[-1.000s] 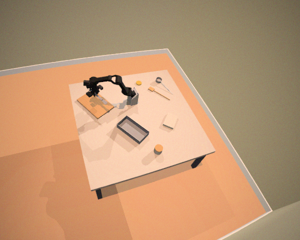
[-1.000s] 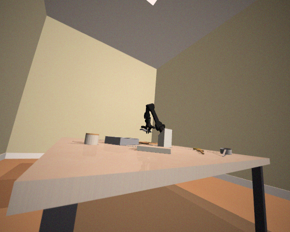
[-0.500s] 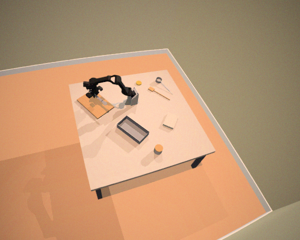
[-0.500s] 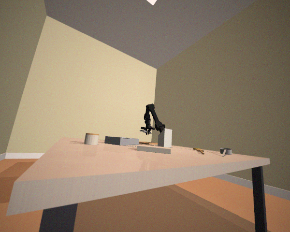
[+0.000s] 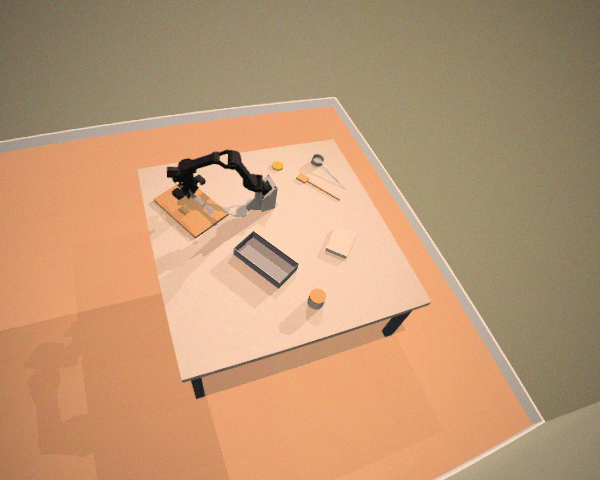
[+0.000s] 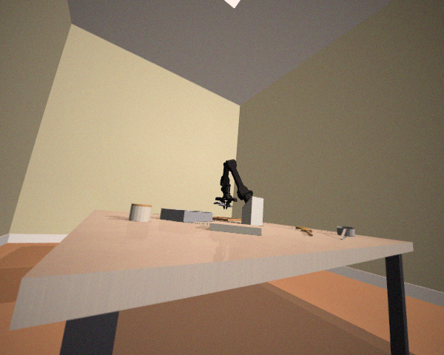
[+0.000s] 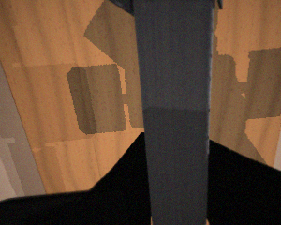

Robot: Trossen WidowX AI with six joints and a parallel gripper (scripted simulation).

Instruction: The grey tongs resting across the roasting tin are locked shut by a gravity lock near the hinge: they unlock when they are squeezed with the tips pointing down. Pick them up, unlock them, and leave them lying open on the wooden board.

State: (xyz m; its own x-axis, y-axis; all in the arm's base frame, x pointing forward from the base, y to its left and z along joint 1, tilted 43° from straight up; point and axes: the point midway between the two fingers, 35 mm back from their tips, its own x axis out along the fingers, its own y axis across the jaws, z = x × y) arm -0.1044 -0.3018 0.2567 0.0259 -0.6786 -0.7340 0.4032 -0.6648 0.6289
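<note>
Right now my gripper tip is 80 mm above the wooden board. The rest, counted from my gripper tip: pale block (690 mm to the left, 500 mm ahead, 70 mm below); then orange disc (600 mm to the left, 160 mm behind, 80 mm below); then roasting tin (470 mm ahead, 250 mm to the left, 60 mm below).
</note>
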